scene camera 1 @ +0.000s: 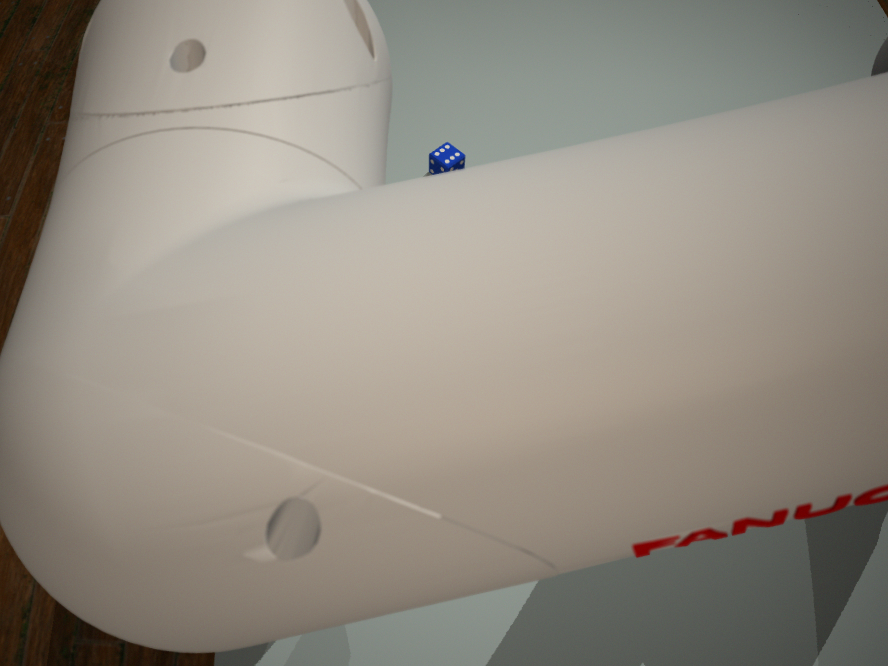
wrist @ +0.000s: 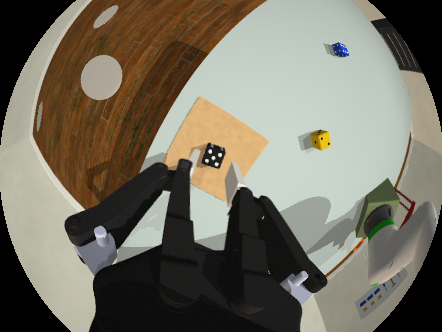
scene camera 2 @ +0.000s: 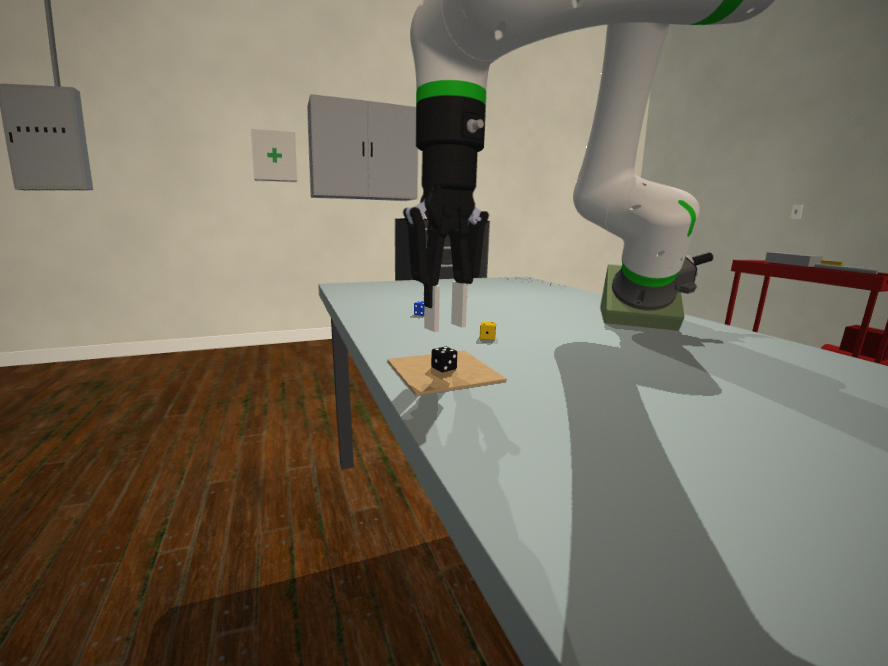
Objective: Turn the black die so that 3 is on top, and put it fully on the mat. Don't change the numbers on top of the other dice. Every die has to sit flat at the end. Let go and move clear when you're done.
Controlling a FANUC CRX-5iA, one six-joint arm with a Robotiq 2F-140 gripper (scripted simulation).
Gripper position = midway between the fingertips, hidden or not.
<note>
In view: the gripper (scene camera 2: pixel 445 327), a tan mat (scene camera 2: pixel 416 371) and a blue die (scene camera 1: pixel 446 158).
The tan mat also shows in the wrist view (wrist: pixel 206 123). The gripper is seen too in the wrist view (wrist: pixel 212 165).
</note>
